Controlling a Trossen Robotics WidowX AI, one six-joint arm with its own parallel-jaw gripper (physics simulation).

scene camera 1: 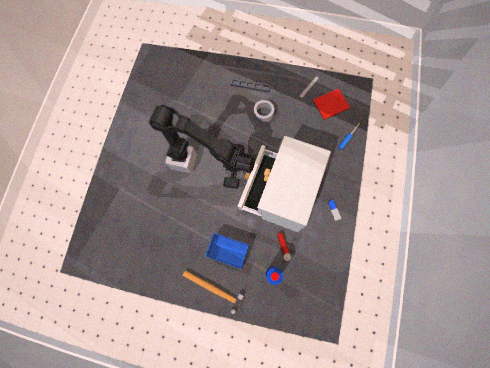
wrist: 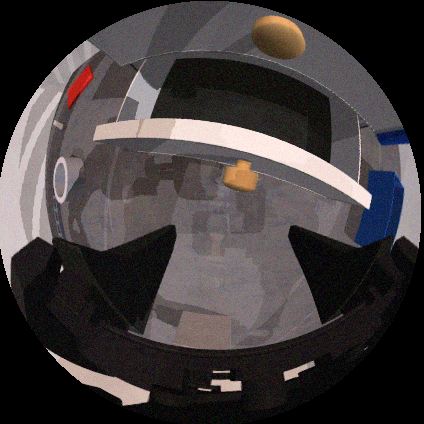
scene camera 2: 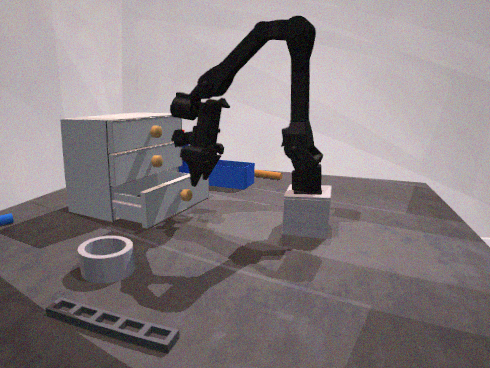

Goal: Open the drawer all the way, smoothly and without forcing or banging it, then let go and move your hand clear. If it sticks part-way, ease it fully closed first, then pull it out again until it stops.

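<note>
Gripper (scene camera 2: 199, 182), (wrist: 235, 231): mine, open, holding nothing. On the table rests a blue bin (scene camera 2: 231, 174), (scene camera 1: 223, 249), (wrist: 381, 219). A dark rack (scene camera 2: 153, 336) rests on the table too. A drawer (scene camera 2: 150, 200), (scene camera 1: 253, 191), (wrist: 249, 113) is also visible.
</note>
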